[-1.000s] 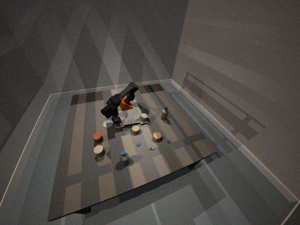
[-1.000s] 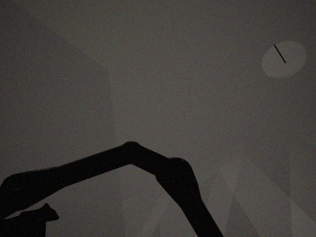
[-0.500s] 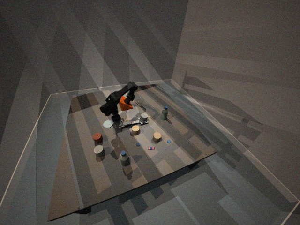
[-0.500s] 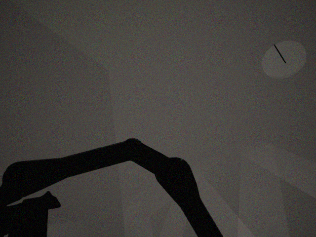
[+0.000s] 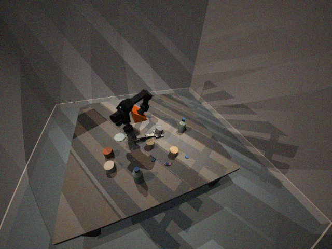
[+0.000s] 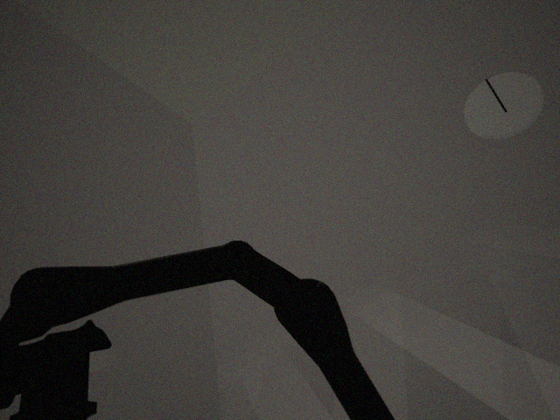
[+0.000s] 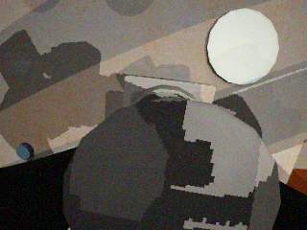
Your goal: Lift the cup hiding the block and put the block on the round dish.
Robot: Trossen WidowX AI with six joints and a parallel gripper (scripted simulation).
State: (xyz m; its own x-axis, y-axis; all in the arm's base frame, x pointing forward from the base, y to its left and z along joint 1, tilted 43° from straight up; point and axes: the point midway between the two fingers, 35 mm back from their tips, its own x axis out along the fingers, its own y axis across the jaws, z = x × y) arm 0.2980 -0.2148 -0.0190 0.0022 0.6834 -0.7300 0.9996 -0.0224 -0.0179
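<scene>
Right now my gripper tip is 1 cm to the right of the grey block and 8 cm above it. The rest, counted from my gripper tip: round dish: 10 cm behind, 8 cm to the right, 16 cm below; cream cup: 21 cm ahead, 19 cm to the right, 13 cm below; grey cup: 29 cm to the left, 10 cm below.
</scene>
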